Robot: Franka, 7 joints.
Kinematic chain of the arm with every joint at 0, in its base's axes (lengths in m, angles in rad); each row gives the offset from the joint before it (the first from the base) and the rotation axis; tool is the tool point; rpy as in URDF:
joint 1: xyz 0 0 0.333 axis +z
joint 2: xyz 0 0 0 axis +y
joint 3: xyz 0 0 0.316 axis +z
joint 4: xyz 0.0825 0 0 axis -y
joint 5: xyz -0.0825 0 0.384 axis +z
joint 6: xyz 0 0 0 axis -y
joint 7: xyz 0.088 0 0 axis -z
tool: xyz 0 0 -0.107 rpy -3.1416 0 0
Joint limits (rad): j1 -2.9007..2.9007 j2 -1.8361..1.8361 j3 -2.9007..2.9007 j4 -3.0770..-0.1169 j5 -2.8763..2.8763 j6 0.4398..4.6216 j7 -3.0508..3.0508
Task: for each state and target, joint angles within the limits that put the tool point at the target. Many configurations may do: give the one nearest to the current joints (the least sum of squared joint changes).
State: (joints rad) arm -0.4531 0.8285 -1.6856 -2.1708 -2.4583 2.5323 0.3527
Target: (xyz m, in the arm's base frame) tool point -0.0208 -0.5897 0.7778
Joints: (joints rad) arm -0.3272 0.8015 -1.8996 -1.5271 -2.4666 2.3588 0.3527
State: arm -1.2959 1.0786 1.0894 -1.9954 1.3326 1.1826 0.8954
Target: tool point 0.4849 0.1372 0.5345
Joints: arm -1.0995 0.9234 1.5104 -1.9794 1.3573 1.1284 0.8954
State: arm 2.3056 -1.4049 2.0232 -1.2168 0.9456 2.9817 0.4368
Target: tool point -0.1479 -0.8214 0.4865
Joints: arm 1.7940 -1.2694 1.9140 -0.7131 0.8338 2.7805 0.4368
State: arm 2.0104 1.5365 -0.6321 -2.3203 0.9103 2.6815 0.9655
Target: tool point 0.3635 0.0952 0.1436
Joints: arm 2.1061 1.5927 -1.0051 -2.6777 0.9565 2.7384 0.9655
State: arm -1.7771 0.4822 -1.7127 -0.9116 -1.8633 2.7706 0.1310
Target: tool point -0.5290 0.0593 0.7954
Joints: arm -1.7137 0.5099 -2.0847 -1.4648 -2.0324 3.1297 0.1310
